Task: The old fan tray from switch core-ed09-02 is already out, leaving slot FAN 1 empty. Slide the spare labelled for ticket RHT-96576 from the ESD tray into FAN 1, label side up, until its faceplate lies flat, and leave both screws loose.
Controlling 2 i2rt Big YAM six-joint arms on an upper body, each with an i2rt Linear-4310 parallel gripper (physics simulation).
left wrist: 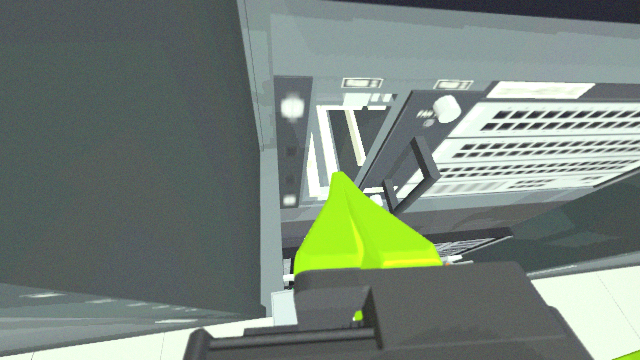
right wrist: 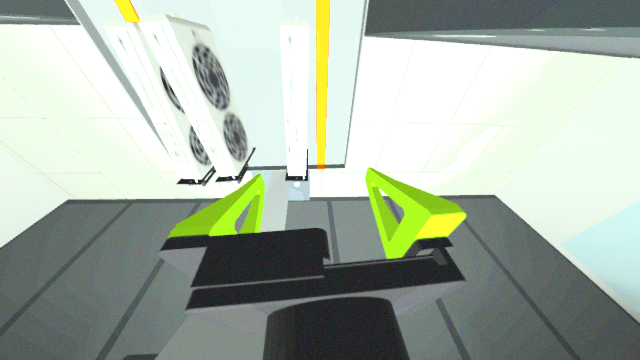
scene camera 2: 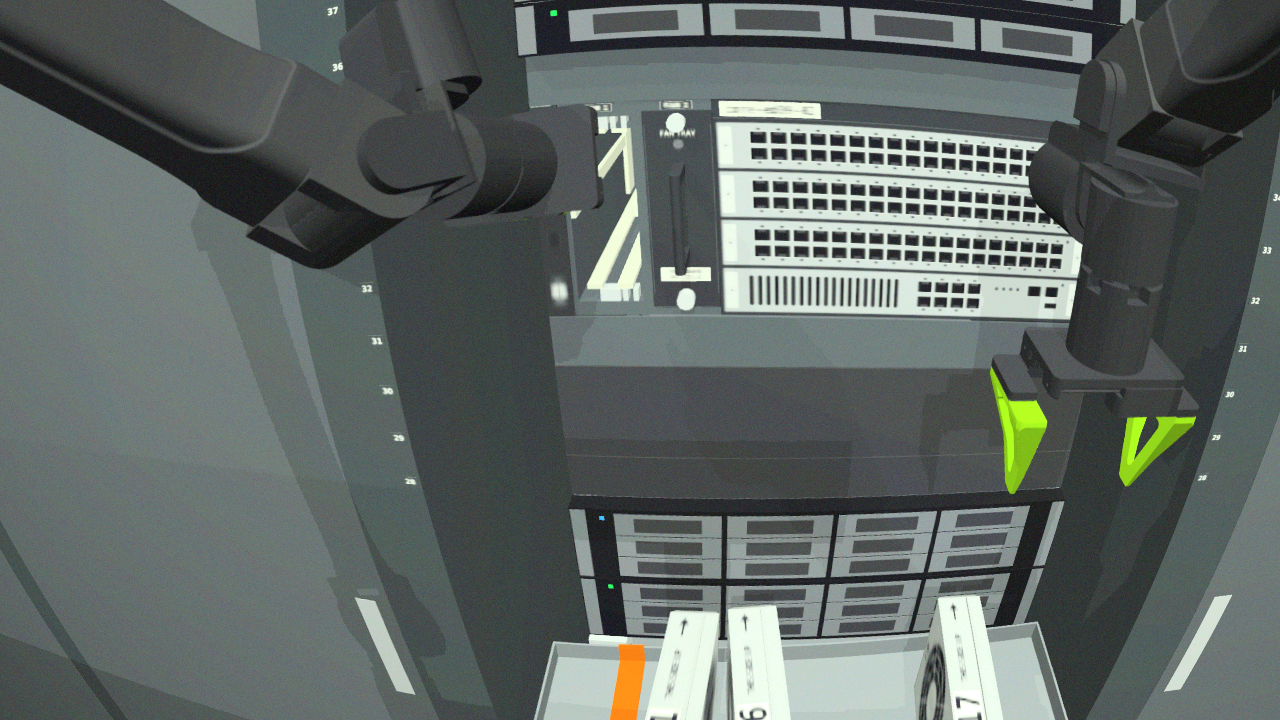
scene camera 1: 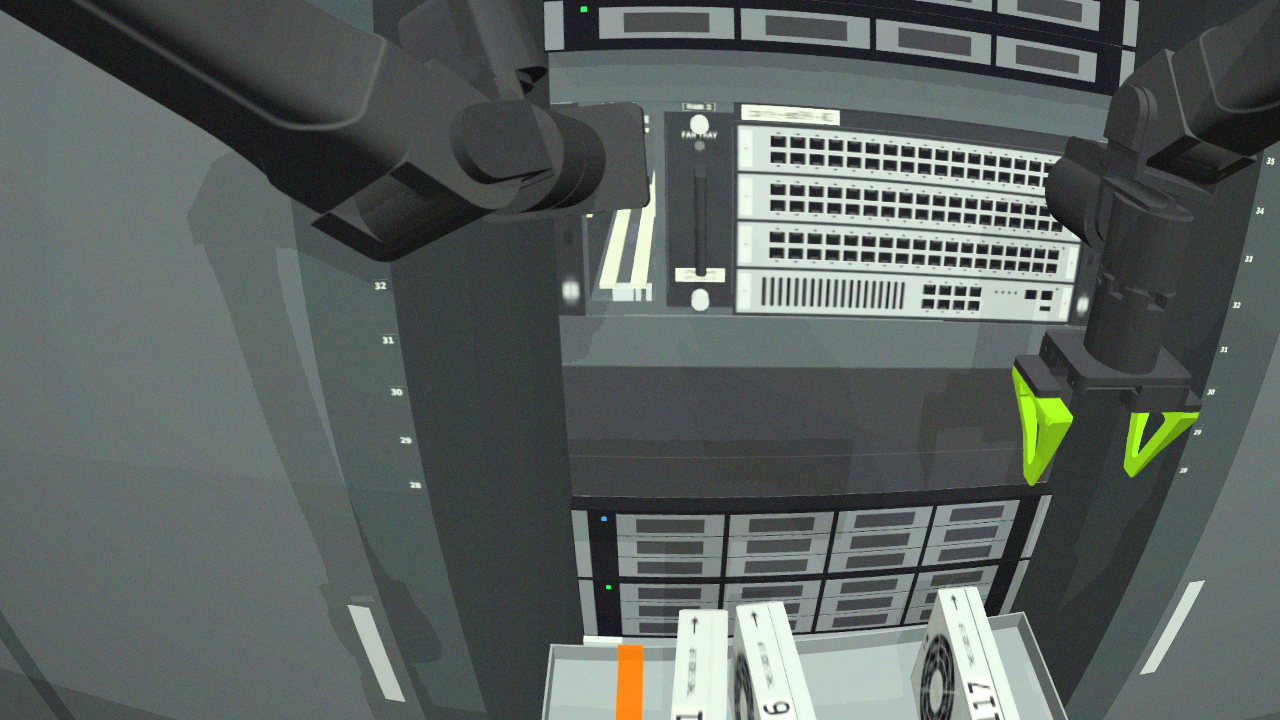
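Slot FAN 1 (scene camera 1: 642, 241) (scene camera 2: 614, 240) (left wrist: 327, 140) is open, with pale rails inside. Three white spares stand in the ESD tray (scene camera 1: 577, 685) (scene camera 2: 572, 685) (right wrist: 260, 75): a left one (scene camera 1: 700, 658) (scene camera 2: 684, 658) (right wrist: 152, 100), a middle one (scene camera 1: 771, 658) (scene camera 2: 757, 658) (right wrist: 197, 117) whose cut-off label shows a 6, and a right one (scene camera 1: 973, 658) (scene camera 2: 966, 649) (right wrist: 296, 100) showing 17. My left gripper (left wrist: 337, 179) is shut, in front of the slot; the arm hides it in both scene views. My right gripper (scene camera 1: 1081, 479) (scene camera 2: 1068, 488) (right wrist: 315, 176) is open and empty, above the tray's right side.
The FAN 2 tray (scene camera 1: 682, 205) (scene camera 2: 662, 205) (left wrist: 400, 130) with its protruding handle sits right of the slot. Switch line cards (scene camera 1: 904, 201) (scene camera 2: 886, 201) fill the space farther right. Servers (scene camera 1: 671, 541) (scene camera 2: 671, 541) sit behind and above the ESD tray. Rack sides bound both arms.
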